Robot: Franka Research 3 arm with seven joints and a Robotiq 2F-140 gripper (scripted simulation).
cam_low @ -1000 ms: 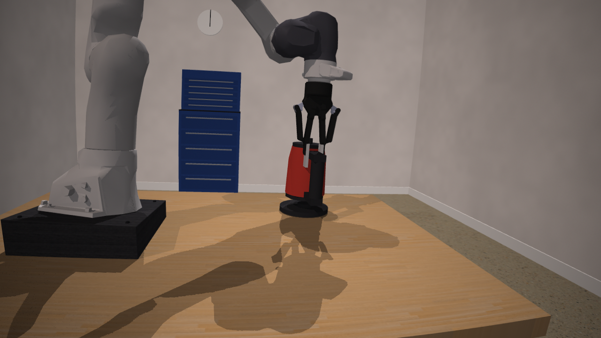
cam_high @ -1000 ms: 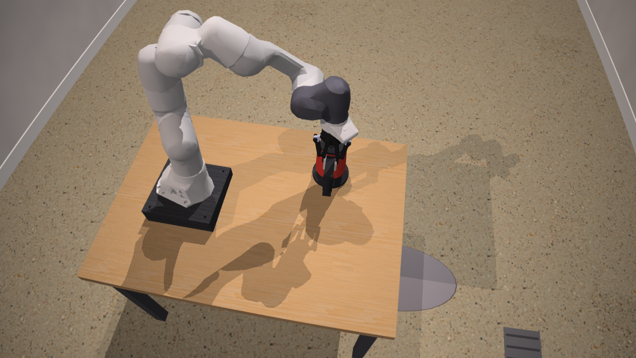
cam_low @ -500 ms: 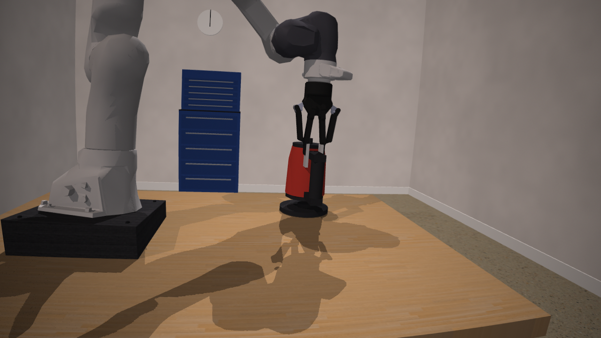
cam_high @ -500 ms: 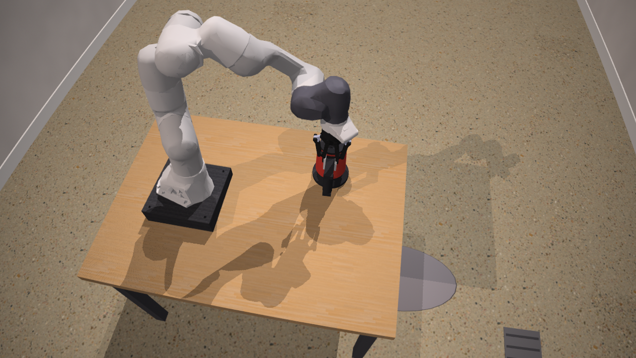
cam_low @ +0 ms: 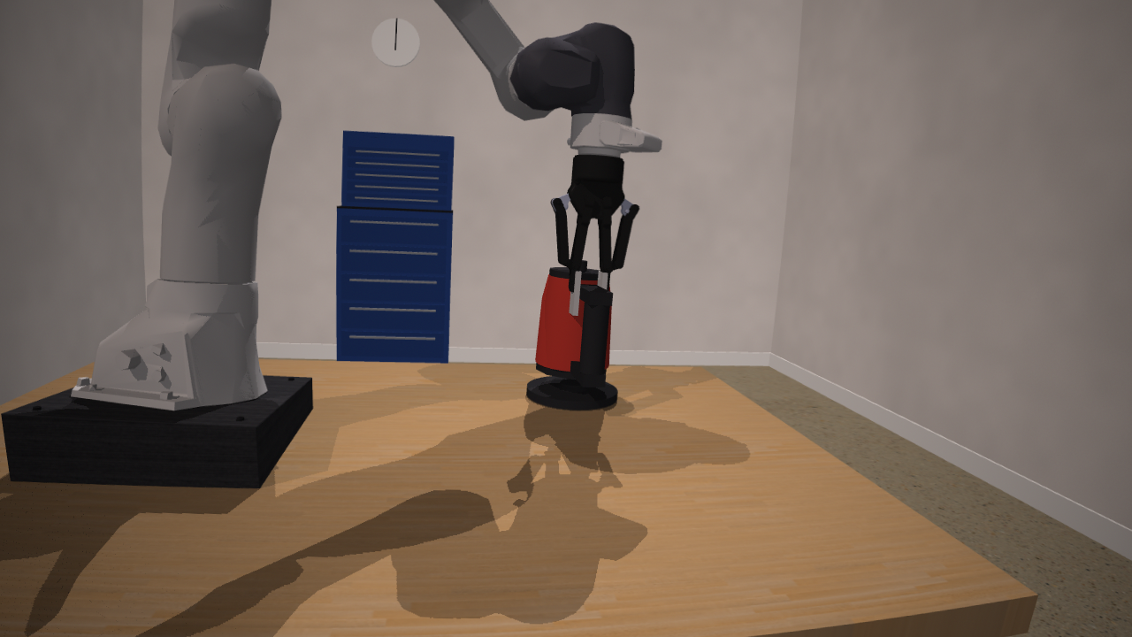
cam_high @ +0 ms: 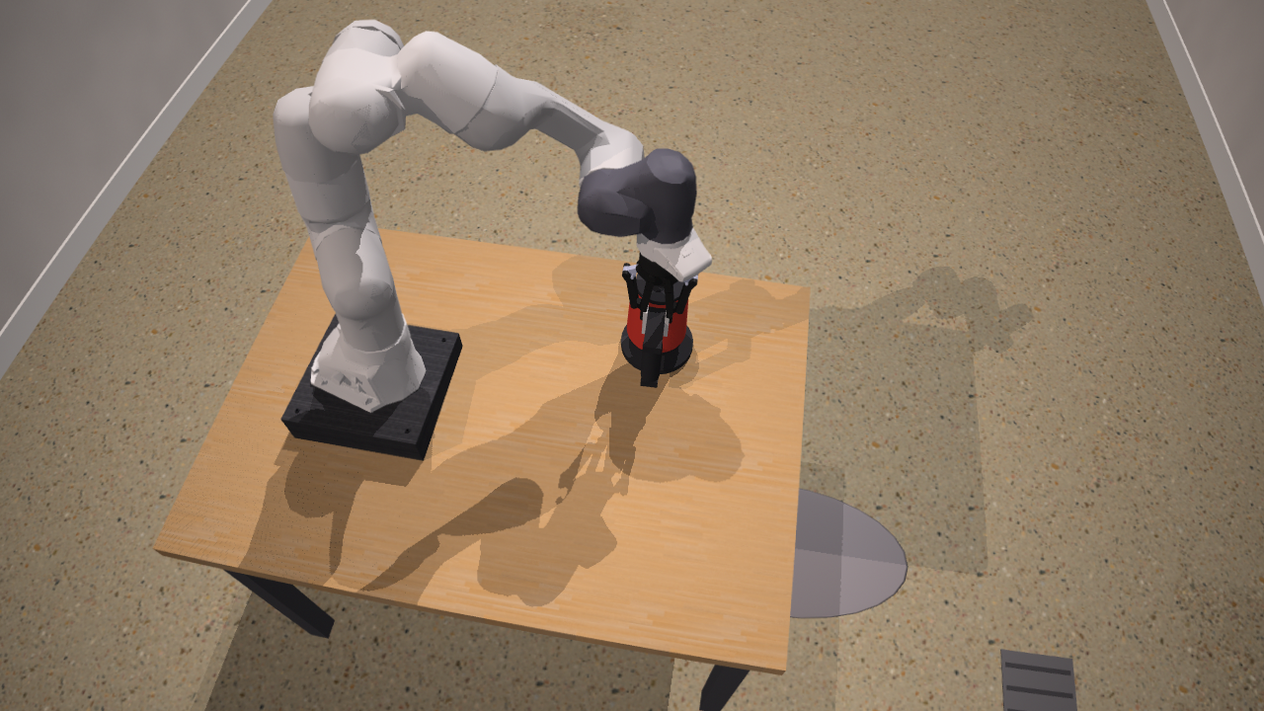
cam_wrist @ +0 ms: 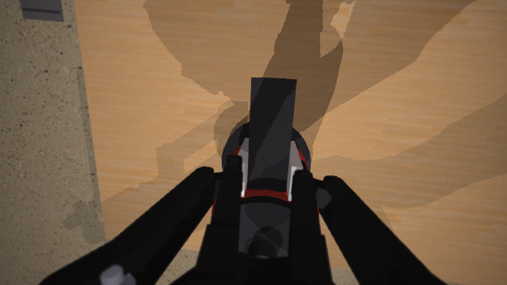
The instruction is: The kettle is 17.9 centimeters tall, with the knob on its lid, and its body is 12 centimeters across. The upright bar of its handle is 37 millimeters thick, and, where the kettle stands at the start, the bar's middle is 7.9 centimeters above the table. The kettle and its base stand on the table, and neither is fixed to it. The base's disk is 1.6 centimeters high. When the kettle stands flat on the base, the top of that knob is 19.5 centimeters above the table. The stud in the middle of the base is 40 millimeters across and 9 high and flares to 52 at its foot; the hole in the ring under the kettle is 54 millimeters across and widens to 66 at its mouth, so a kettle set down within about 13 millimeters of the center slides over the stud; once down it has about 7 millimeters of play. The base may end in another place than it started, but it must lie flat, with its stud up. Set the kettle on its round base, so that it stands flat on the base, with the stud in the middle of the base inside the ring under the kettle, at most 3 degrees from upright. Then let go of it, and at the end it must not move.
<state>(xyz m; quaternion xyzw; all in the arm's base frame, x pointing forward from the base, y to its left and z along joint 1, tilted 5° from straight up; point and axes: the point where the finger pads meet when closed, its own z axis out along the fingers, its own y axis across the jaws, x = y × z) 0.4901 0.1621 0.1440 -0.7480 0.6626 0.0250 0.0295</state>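
Right now my hand is 5 cm above the kettle and 3 cm to the right of it. From my hand the other things lie so: round black base: 17 cm below, 7 cm to the left, 1 cm behind.
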